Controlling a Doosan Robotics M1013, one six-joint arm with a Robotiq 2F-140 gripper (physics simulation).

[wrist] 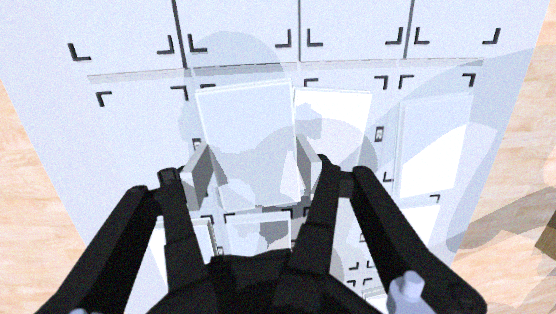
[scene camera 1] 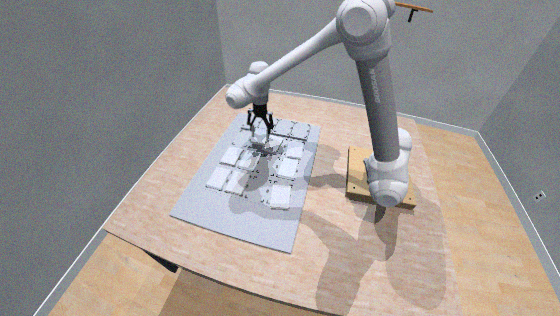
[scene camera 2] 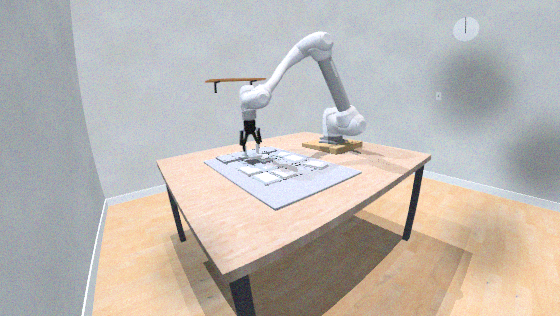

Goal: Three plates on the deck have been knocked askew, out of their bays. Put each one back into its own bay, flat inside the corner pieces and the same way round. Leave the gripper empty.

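Where they show: gripper, between the fingertips: (wrist: pixel 254 151) (scene camera 1: pixel 260 136) (scene camera 2: pixel 251 155); arm's base, origin of its link: (scene camera 2: pixel 333 141).
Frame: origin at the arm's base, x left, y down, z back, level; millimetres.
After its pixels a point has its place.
Note:
My gripper (scene camera 1: pixel 260 141) {x -168, y -8, z -684 mm} (scene camera 2: pixel 251 154) {x -168, y -8, z -684 mm} (wrist: pixel 254 151) {x -168, y -8, z -684 mm} is shut on a white plate (wrist: pixel 250 135) {x -188, y -16, z -683 mm}, held by its two long sides above the deck (scene camera 1: pixel 230 220) {x 365, y 29, z -707 mm} (scene camera 2: pixel 285 195) {x 348, y 29, z -901 mm} (wrist: pixel 140 135) {x -197, y 29, z -807 mm}. The held plate hides most of the bay under it; a bay with bare corner pieces shows to its left in the wrist view. Just right of it, a second white plate (wrist: pixel 332 130) {x -167, y 13, z -598 mm} lies askew, its left edge beyond its bay's corner piece. In scene camera 1, a plate (scene camera 1: pixel 281 196) {x 210, y 14, z -504 mm} at the near right seems shifted from its corner pieces.
A further plate (wrist: pixel 437 145) {x -125, y 13, z -471 mm} lies at the right of the wrist view. Other plates (scene camera 1: pixel 217 177) {x 152, y 15, z -839 mm} (scene camera 1: pixel 236 182) {x 165, y 15, z -734 mm} (scene camera 1: pixel 287 167) {x 25, y 15, z -500 mm} lie in the nearer rows. A raised row of bays (scene camera 1: pixel 300 130) {x -295, y 14, z -458 mm} runs along the far edge. The arm's wooden base (scene camera 1: pixel 357 172) {x 17, y -1, z -134 mm} (scene camera 2: pixel 320 145) {x -16, y 4, z -154 mm} stands right of the deck.

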